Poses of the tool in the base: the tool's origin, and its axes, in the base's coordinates. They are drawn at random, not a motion.
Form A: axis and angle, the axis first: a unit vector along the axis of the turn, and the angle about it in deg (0 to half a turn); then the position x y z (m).
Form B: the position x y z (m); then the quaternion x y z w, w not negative. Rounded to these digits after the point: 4 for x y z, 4 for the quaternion.
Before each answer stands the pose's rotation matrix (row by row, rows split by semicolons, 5 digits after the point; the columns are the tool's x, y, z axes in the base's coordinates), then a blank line. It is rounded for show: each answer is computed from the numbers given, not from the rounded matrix.
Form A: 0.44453 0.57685 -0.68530 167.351 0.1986 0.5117 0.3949
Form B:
-0.58531 0.65670 -0.47556; 0.35657 -0.31829 -0.87838; -0.72820 -0.68369 -0.04785

0.1986 0.5117 0.3949 0.4418 0.5733 -0.6811 0.1102
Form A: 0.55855 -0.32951 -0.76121 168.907 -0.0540 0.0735 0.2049
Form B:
-0.36319 -0.21820 -0.90581; -0.51112 -0.76619 0.38950; -0.77901 0.60443 0.16674

-0.0540 0.0735 0.2049 0.5559 -0.3280 -0.7576 0.0967
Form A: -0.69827 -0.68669 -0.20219 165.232 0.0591 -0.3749 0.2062
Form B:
-0.00792 0.99468 0.10266; 0.89161 -0.03946 0.45109; 0.45274 0.09510 -0.88656

0.0591 -0.3749 0.2062 -0.6925 -0.6810 -0.2005 0.1285
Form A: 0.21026 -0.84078 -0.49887 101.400 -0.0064 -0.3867 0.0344
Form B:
-0.14471 0.27730 -0.94982; -0.70076 0.64899 0.29624; 0.69857 0.70846 0.10041

-0.0064 -0.3867 0.0344 0.1627 -0.6506 -0.3860 0.6334
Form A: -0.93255 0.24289 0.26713 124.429 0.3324 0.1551 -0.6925
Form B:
0.79595 -0.57491 -0.18961; -0.13423 -0.47303 0.87076; -0.59030 -0.66762 -0.45368

0.3324 0.1551 -0.6925 -0.8250 0.2149 0.2363 0.4662
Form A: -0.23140 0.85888 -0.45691 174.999 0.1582 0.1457 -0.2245
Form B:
-0.88930 -0.35691 0.28593; -0.43657 0.47637 -0.76321; 0.13619 -0.80355 -0.57945

0.1582 0.1457 -0.2245 -0.2312 0.8581 -0.4565 0.0436
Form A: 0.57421 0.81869 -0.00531 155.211 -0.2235 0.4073 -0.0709
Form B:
-0.27880 0.89911 0.33744; 0.89466 0.37089 -0.24905; -0.34908 0.23246 -0.90780

-0.2235 0.4073 -0.0709 0.5608 0.7996 -0.0052 0.2146
